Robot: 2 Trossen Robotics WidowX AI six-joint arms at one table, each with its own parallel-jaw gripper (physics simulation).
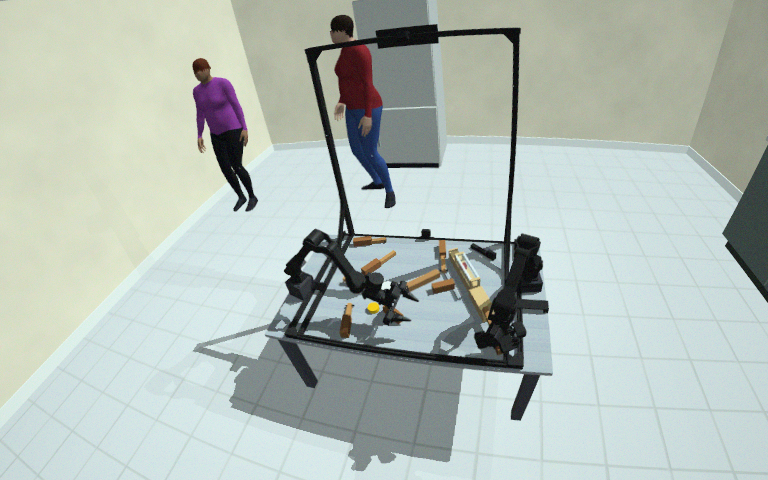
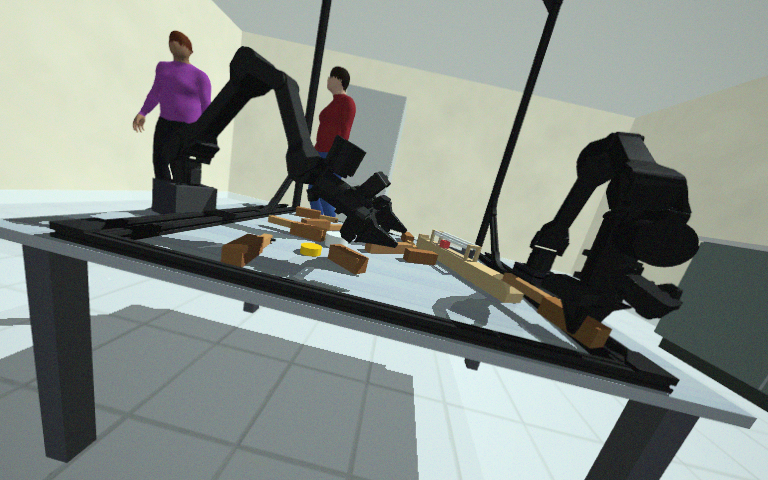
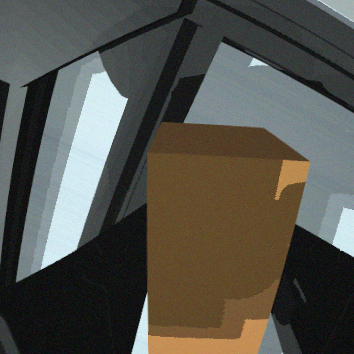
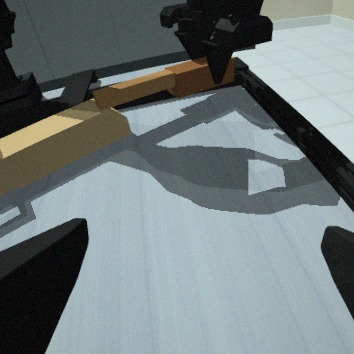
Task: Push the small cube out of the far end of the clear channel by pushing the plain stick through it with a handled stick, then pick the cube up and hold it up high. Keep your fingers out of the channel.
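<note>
The small red cube is inside the clear section of the channel, toward the far end of its long pale wooden base. My left gripper is shut on the thick handle of a brown handled stick, low over the table's front right corner. The stick's thin part points at the base's near end; whether its tip is inside cannot be told. The plain stick cannot be made out. My right gripper is open and empty, above the table left of the channel.
Several brown handled pieces lie left of the channel, among them one block near it and one stick at the front left. A yellow disc lies near my right gripper. Black rails edge the table.
</note>
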